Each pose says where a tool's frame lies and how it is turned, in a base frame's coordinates. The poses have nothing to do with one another.
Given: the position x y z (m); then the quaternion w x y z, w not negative.
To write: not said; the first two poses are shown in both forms.
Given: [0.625 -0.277 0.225 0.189 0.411 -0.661 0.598]
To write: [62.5 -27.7 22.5 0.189 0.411 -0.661 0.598]
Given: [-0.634 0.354 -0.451 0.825 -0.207 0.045 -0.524]
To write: [-63.4 35.4 -45.1 0.825 -0.207 0.045 -0.524]
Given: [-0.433 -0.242 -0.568 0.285 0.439 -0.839 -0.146]
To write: [-43.3 -24.2 -56.8 0.285 0.439 -0.839 -0.146]
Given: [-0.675 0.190 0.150 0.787 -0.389 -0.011 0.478]
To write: [-67.5 19.0 15.0 0.787 -0.389 -0.011 0.478]
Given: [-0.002 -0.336 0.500 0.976 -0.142 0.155 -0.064]
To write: [-0.2 -33.6 50.0 0.976 -0.142 0.155 -0.064]
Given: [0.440 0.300 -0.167 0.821 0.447 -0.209 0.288]
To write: [44.0 30.0 -16.7 0.821 0.447 -0.209 0.288]
